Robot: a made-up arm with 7 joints.
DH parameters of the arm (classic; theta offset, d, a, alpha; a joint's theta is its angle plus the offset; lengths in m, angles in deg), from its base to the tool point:
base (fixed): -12.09 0 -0.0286 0
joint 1: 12.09 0.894 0.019 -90
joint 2: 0 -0.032 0.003 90
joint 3: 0 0.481 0.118 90
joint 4: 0 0.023 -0.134 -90
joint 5: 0 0.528 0.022 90
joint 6: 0 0.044 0.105 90
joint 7: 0 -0.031 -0.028 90
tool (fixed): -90 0.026 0 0
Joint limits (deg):
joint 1: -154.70..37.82
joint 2: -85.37..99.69
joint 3: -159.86..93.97
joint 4: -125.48..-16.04
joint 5: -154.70..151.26
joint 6: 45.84..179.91
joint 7: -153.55..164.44
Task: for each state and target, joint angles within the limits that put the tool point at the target. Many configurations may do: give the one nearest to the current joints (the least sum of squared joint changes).
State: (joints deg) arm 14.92 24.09 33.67 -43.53 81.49 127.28 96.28
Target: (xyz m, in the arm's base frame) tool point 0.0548 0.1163 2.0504
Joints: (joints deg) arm 19.02 -8.77 34.56 -24.56 75.74 100.71 104.61
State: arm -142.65 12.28 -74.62 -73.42 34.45 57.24 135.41
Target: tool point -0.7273 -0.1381 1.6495
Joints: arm -118.84 -6.67 -44.62 -73.15 38.44 45.84 134.21
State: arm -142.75 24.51 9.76 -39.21 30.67 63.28 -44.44
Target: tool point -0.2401 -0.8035 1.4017
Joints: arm -123.89 14.36 29.85 -78.10 34.09 55.31 -44.99
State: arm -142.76 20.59 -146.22 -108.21 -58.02 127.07 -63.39
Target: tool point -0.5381 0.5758 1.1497
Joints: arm -104.24 -13.07 -120.78 -122.13 -60.18 120.25 -65.70
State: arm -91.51 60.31 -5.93 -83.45 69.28 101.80 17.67
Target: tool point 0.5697 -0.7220 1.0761
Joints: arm -62.40 29.76 21.97 -90.58 70.12 101.18 14.97
